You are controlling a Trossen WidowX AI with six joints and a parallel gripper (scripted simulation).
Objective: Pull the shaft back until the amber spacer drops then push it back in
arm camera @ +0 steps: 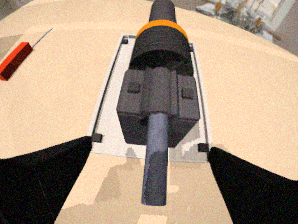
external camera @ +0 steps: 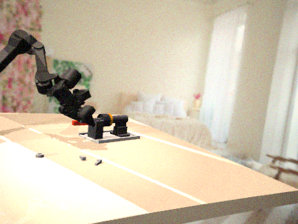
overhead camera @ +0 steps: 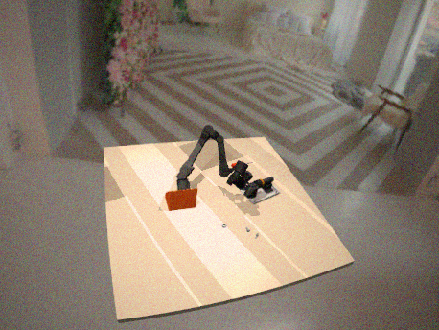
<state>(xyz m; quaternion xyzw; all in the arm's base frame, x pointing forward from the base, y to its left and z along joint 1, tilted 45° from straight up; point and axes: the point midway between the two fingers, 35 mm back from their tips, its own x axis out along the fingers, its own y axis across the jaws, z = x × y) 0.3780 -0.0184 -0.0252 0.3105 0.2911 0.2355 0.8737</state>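
My gripper tip is 40 mm short of the grey shaft, 10 mm to the right of it and 10 mm below it. Round my gripper tip: dark spacer (60 mm ahead, 10 mm to the left, 10 mm above).
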